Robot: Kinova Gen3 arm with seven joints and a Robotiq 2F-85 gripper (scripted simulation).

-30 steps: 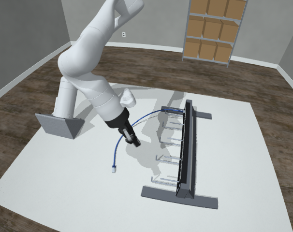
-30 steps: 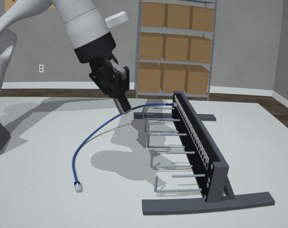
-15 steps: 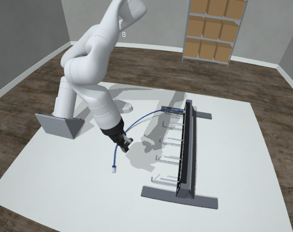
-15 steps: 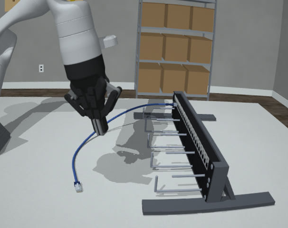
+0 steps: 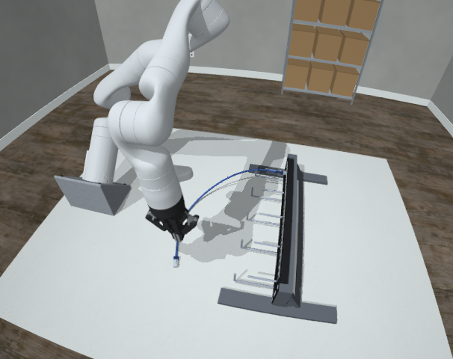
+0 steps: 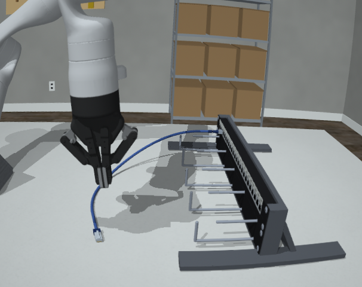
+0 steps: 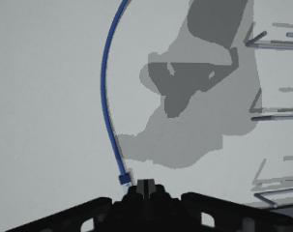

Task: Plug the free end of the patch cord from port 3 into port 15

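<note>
Now: hand 10 mm past the plug, 30 mm to the left of it and 100 mm above it.
</note>
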